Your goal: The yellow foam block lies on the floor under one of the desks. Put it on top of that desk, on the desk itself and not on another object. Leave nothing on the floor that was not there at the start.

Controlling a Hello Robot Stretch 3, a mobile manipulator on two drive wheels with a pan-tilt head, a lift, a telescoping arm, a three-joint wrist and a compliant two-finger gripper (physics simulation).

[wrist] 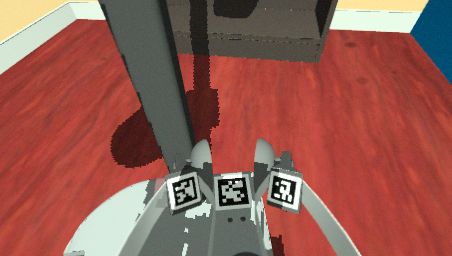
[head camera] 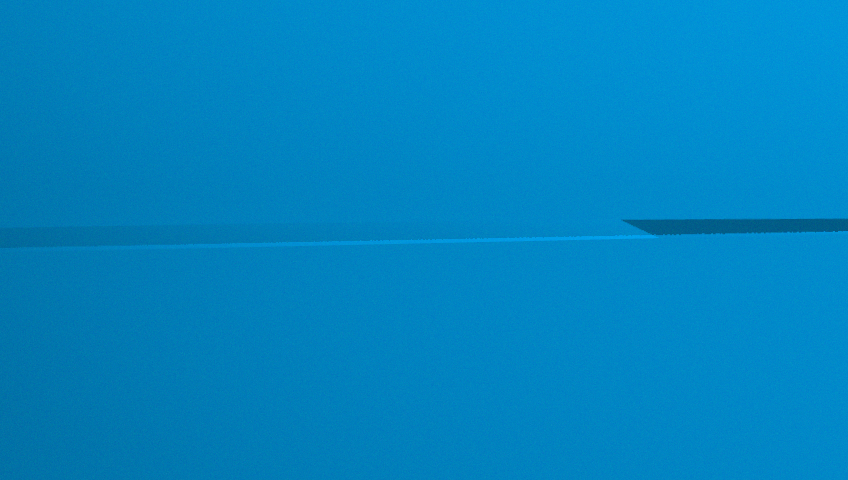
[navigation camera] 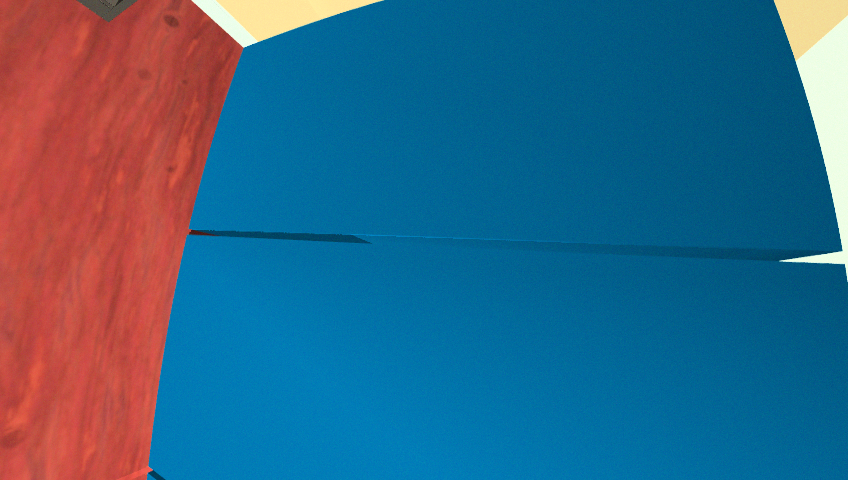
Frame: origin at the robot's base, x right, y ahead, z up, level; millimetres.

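Where they show: gripper, between the fingertips: [wrist: 232, 156].
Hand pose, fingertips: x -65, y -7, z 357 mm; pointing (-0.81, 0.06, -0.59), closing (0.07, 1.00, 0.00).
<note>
After its pixels a point has its place.
My gripper [wrist: 232, 156] {x -65, y -7, z 357 mm} shows at the bottom middle of the wrist view. Its two grey fingertips stand apart with no object between them, so it is open. It hangs over the robot's own base, beside the dark grey mast [wrist: 150, 80] {x -116, y -69, z 401 mm}. The yellow foam block does not show in the head, navigation or wrist view. No desk can be made out in these views.
Tall blue panels [head camera: 416, 118] {x 102, y 656, z 1138 mm} [navigation camera: 476, 356] {x 232, y 624, z 1180 mm} [wrist: 440, 40] stand on the red wood floor [navigation camera: 89, 237] {x -4, y 376, z 0 mm} [wrist: 380, 150] {x -289, y 417, z 0 mm}, with a narrow gap between two of them. A dark shelf unit [wrist: 250, 52] {x -789, y 135, z 28 mm} stands against the wall at the top of the wrist view.
</note>
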